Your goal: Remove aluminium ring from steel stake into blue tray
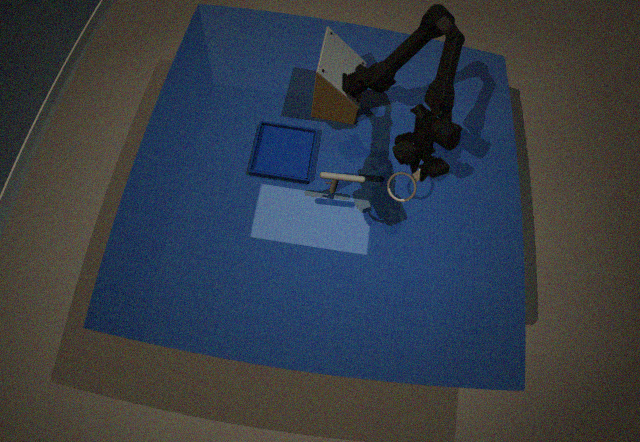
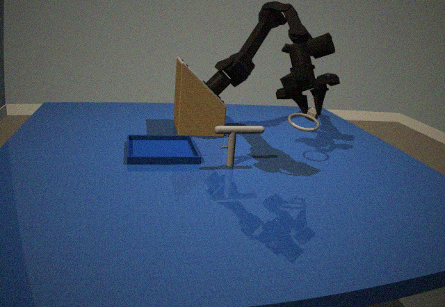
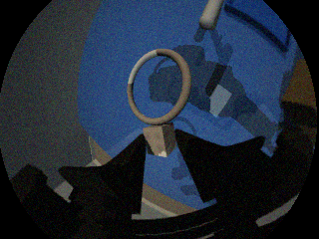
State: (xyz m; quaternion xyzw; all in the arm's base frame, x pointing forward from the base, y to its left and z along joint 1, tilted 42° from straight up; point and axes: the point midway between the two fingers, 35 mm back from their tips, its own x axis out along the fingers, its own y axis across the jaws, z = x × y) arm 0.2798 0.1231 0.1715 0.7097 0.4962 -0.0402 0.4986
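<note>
Now: gripper tip 3 cm short of the aluminium ring and 4 cm to the left of it. Round my gripper tip: blue tray: 11 cm behind, 40 cm to the right, 12 cm below.
</note>
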